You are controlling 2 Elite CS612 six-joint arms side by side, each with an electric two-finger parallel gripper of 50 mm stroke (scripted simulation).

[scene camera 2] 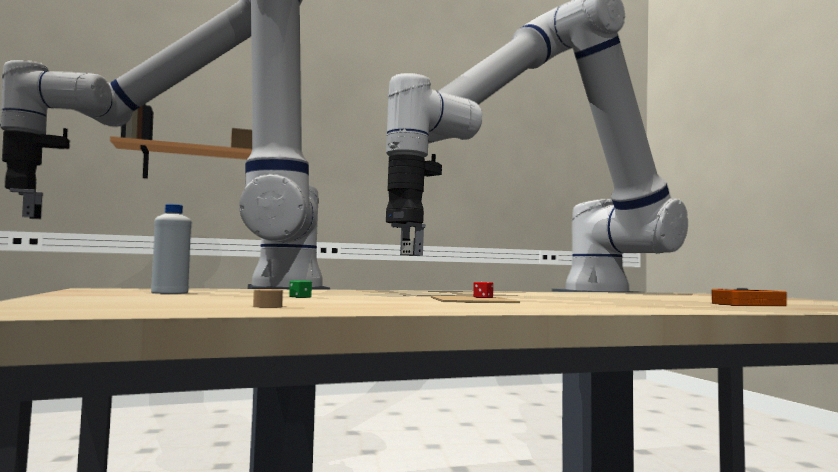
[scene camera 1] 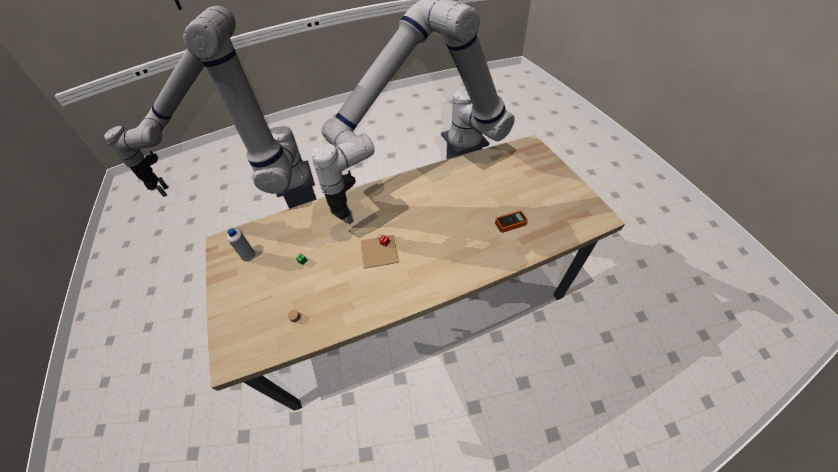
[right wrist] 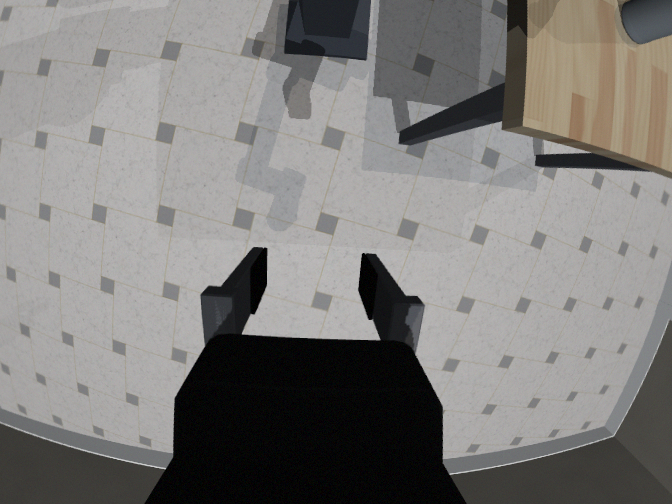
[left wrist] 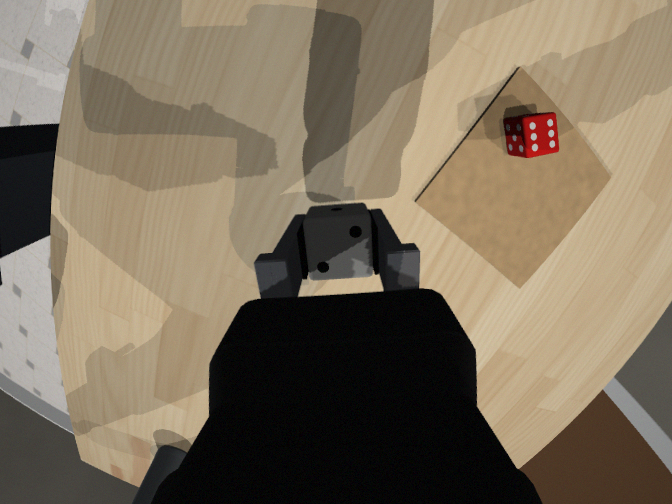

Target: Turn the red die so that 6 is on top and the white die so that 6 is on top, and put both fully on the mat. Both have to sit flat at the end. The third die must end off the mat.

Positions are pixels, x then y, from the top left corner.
Labels:
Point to a red die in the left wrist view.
At 536, 134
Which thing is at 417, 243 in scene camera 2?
My left gripper.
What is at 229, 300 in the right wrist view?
My right gripper.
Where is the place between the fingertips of my left gripper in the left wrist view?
At 339, 231

